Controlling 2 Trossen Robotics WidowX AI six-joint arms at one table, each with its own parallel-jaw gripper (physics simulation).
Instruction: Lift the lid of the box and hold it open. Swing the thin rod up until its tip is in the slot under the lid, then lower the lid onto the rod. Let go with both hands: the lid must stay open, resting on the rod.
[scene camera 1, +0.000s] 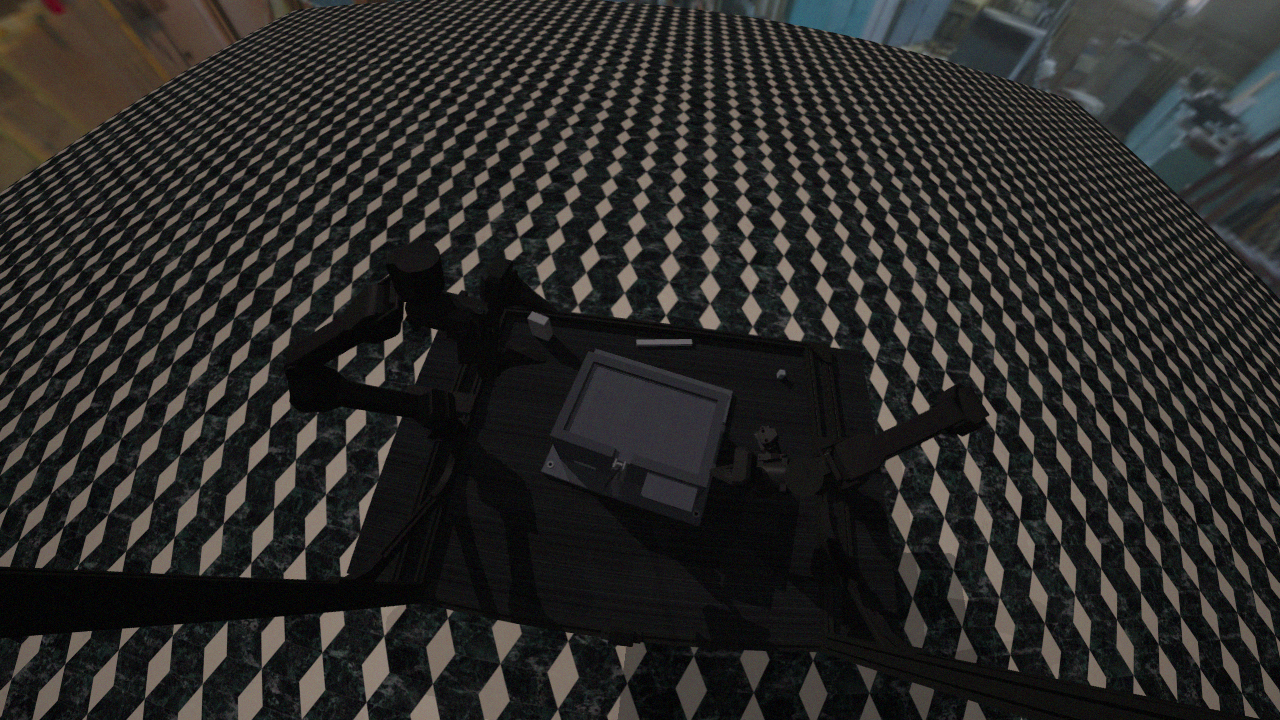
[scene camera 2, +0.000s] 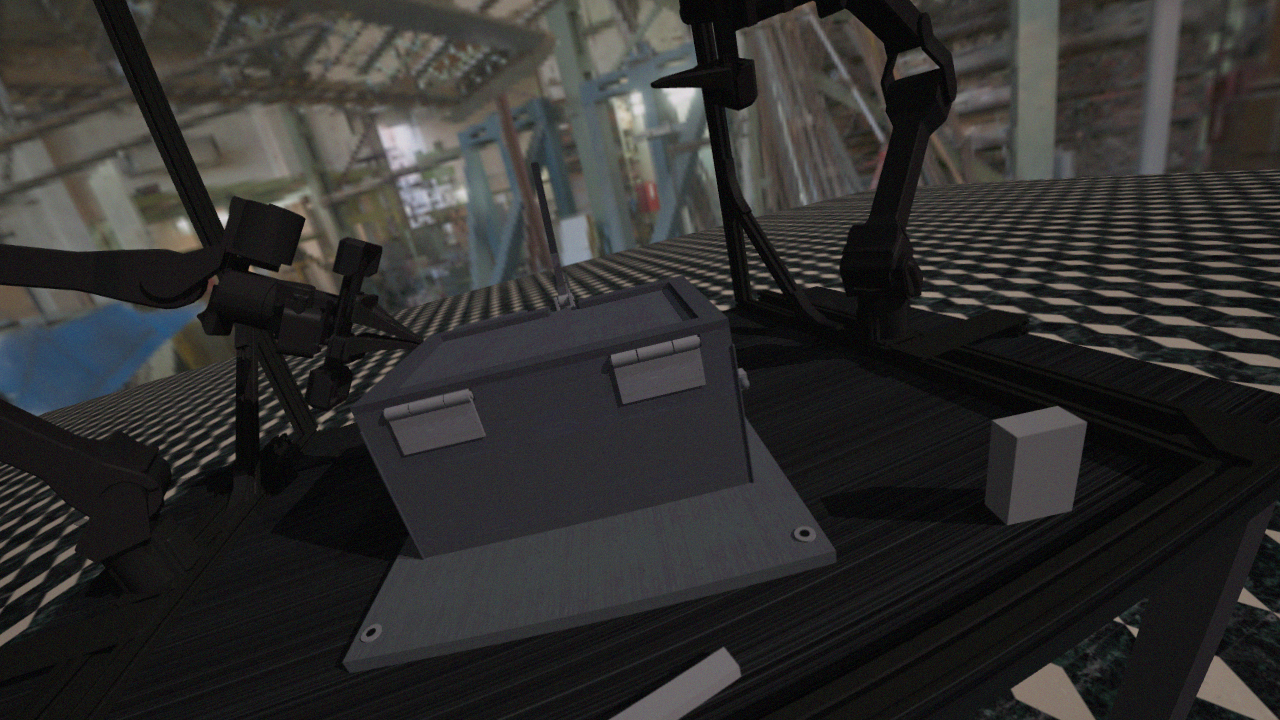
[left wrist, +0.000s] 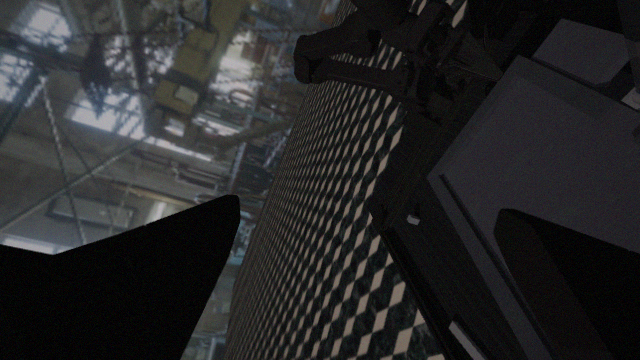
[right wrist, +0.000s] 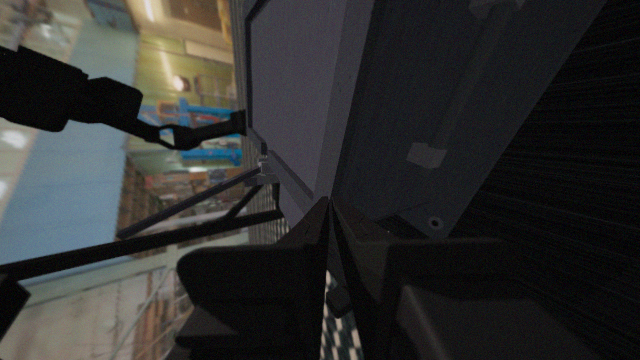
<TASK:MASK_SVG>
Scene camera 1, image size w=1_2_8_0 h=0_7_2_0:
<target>my left gripper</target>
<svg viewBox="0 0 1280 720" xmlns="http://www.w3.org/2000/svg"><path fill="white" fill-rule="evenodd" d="M504 258L492 260L482 273L480 283L480 298L482 300L468 297L468 291L461 290L459 294L450 293L445 298L440 313L440 329L447 333L447 338L457 341L458 364L478 363L479 377L494 382L496 377L499 377L503 371L510 367L542 364L547 361L547 357L510 341L507 341L505 345L499 340L501 308L518 306L548 314L555 314L556 308L532 290L518 276L517 270L512 272L513 261Z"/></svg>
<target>grey box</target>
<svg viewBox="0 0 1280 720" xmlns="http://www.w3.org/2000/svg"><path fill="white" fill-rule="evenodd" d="M588 351L551 431L550 437L553 445L541 472L616 500L700 526L712 480L712 475L709 474L711 468L716 468L716 461L726 427L725 423L733 391L599 349L595 349L594 353Z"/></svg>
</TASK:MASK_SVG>
